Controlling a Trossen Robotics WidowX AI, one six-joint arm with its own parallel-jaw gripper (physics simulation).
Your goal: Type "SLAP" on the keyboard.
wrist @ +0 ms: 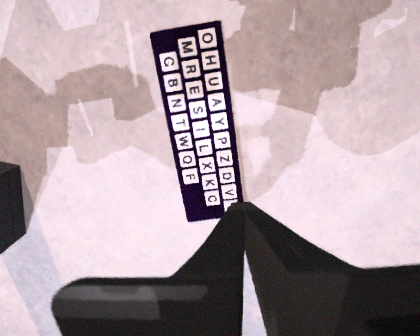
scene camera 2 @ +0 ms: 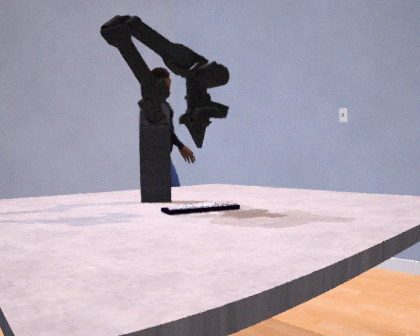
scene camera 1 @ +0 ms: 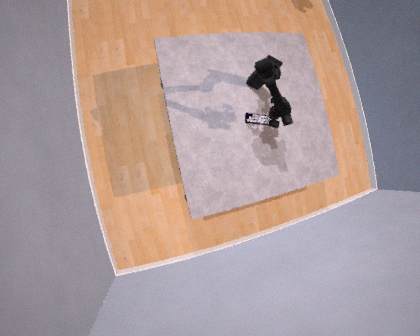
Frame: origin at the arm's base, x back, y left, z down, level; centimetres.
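Seen in the pictures: gripper, fingertip midpoint: (wrist: 240,211) (scene camera 2: 199,148) (scene camera 1: 268,116); arm's base, origin of the base link: (scene camera 2: 153,114).
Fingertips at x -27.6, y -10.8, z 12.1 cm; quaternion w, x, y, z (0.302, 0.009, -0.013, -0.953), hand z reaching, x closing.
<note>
Pixels of each thing's top centre, then the offset from my fingertips to it. Level surfaces: height alone.
- keyboard, middle of its top: (wrist: 201,134) (scene camera 2: 200,204) (scene camera 1: 259,118) dx +1.4, dy +1.9, dz +15.7 cm
- table, its level: dz +17.4 cm
- S key, middle of its top: (wrist: 197,109) dx +0.2, dy +4.1, dz +15.7 cm
- L key, middle of its top: (wrist: 204,147) dx +2.2, dy +0.6, dz +15.7 cm
- P key, middle of its top: (wrist: 222,140) dx +0.2, dy +0.0, dz +15.7 cm
The keyboard (scene camera 1: 257,119) (scene camera 2: 200,208) (wrist: 197,202) is a dark slab with white letter keys, lying flat on the table (scene camera 1: 225,175) (scene camera 2: 100,260). In the wrist view its letters are turned sideways. The S key (wrist: 198,109) and L key (wrist: 202,147) are in the middle row. The A key (wrist: 216,102) and P key (wrist: 222,141) are in the right row. My gripper (scene camera 2: 200,146) (wrist: 240,211) is shut and empty, well above the keyboard. In the wrist view its fingertips partly cover the key below V. The arm hides part of the keyboard's right end in scene camera 1.
The arm's base column (scene camera 2: 155,165) stands on the table behind the keyboard. A person (scene camera 2: 187,154) stands behind the arm, beyond the table. The table's edge curves across the front right in scene camera 2. Shadows of the arm fall across the table.
</note>
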